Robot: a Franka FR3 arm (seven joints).
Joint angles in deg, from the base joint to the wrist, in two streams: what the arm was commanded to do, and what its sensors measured. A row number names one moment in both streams.
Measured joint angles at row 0: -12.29 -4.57 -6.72 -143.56 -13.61 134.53 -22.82
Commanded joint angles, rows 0 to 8: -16.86 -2.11 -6.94 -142.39 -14.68 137.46 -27.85; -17.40 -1.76 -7.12 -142.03 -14.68 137.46 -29.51; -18.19 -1.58 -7.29 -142.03 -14.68 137.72 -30.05; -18.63 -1.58 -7.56 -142.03 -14.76 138.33 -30.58; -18.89 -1.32 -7.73 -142.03 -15.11 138.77 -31.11; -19.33 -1.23 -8.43 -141.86 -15.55 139.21 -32.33; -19.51 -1.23 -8.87 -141.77 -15.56 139.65 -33.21; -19.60 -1.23 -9.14 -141.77 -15.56 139.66 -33.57; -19.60 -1.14 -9.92 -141.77 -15.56 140.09 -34.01
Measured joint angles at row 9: -18.39 -3.01 -8.69 -142.30 -14.69 137.97 -31.50
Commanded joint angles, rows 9 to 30: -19.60 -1.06 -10.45 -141.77 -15.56 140.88 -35.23; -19.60 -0.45 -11.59 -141.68 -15.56 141.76 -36.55; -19.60 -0.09 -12.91 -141.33 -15.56 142.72 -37.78; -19.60 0.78 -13.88 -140.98 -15.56 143.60 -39.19; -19.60 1.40 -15.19 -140.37 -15.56 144.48 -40.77; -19.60 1.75 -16.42 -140.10 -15.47 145.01 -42.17; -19.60 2.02 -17.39 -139.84 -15.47 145.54 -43.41; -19.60 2.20 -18.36 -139.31 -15.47 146.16 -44.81; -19.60 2.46 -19.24 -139.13 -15.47 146.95 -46.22; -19.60 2.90 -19.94 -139.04 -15.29 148.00 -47.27; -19.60 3.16 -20.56 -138.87 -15.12 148.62 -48.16; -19.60 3.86 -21.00 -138.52 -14.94 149.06 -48.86; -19.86 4.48 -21.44 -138.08 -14.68 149.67 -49.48; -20.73 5.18 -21.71 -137.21 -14.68 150.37 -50.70; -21.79 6.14 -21.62 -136.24 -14.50 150.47 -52.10; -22.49 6.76 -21.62 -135.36 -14.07 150.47 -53.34; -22.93 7.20 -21.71 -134.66 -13.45 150.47 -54.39; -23.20 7.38 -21.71 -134.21 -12.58 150.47 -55.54; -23.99 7.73 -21.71 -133.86 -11.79 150.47 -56.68; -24.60 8.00 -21.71 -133.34 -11.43 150.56 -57.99; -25.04 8.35 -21.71 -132.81 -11.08 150.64 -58.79; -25.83 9.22 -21.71 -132.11 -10.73 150.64 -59.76
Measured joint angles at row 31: -23.62 6.33 -22.09 -134.46 -13.03 149.79 -55.75
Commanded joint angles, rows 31 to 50: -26.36 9.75 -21.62 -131.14 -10.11 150.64 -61.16; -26.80 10.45 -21.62 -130.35 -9.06 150.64 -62.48; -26.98 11.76 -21.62 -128.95 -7.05 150.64 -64.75; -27.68 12.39 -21.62 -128.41 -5.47 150.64 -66.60; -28.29 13.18 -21.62 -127.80 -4.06 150.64 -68.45; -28.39 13.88 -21.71 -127.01 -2.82 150.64 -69.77; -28.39 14.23 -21.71 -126.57 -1.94 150.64 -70.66; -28.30 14.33 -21.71 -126.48 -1.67 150.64 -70.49; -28.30 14.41 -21.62 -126.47 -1.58 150.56 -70.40; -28.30 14.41 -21.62 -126.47 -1.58 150.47 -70.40; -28.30 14.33 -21.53 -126.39 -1.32 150.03 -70.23; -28.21 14.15 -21.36 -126.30 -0.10 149.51 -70.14; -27.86 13.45 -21.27 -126.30 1.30 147.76 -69.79; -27.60 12.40 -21.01 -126.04 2.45 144.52 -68.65; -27.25 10.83 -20.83 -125.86 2.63 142.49 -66.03; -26.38 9.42 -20.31 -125.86 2.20 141.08 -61.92; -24.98 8.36 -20.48 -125.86 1.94 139.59 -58.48; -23.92 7.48 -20.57 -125.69 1.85 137.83 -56.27; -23.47 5.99 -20.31 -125.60 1.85 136.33 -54.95; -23.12 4.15 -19.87 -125.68 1.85 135.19 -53.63
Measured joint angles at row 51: -24.97 9.42 -20.42 -125.32 1.04 140.05 -58.53
